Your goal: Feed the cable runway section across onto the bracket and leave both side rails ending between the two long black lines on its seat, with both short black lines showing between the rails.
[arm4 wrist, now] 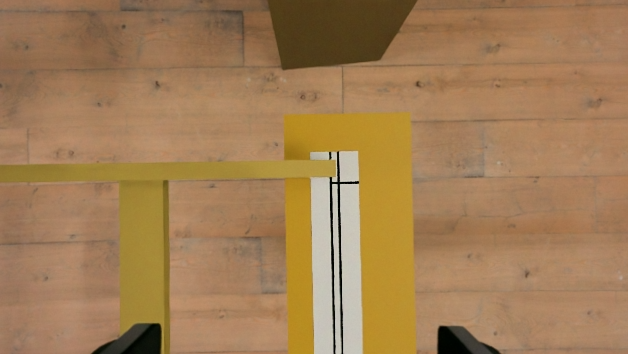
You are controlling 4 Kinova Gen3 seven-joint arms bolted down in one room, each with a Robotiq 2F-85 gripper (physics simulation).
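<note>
The cable runway section shows in part at the left: one yellow side rail [220,170] runs across to the bracket, and a wide crosspiece [142,250] joins it. The yellow bracket [387,225] has a white seat [352,260] with two long black lines. The rail lies over the seat, and its end shows between the two long lines. One short black line [350,183] shows just inside the rail. The other rail and the other short line do not show. My arm4 gripper [300,341] is open above the runway and bracket, its fingertips at the lower edge.
A dark brown block [340,32] stands at the top of the view, beyond the bracket's far end. A plank floor [525,200] lies below. The other three arms do not show.
</note>
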